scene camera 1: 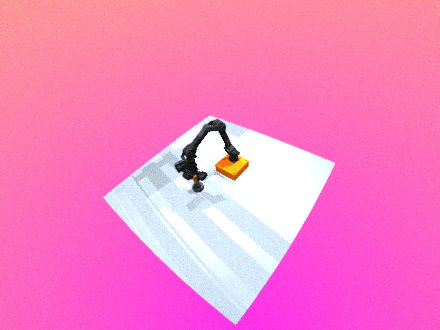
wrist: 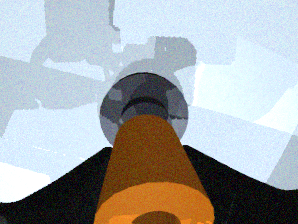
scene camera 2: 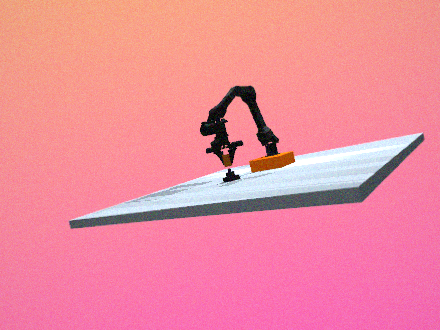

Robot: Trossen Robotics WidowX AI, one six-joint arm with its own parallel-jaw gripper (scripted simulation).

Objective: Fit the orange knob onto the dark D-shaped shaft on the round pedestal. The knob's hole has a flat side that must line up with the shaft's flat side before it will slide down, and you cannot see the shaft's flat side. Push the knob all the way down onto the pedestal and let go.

Labels:
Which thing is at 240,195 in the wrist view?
My gripper.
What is my gripper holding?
An orange knob.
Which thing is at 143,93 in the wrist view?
A pedestal.

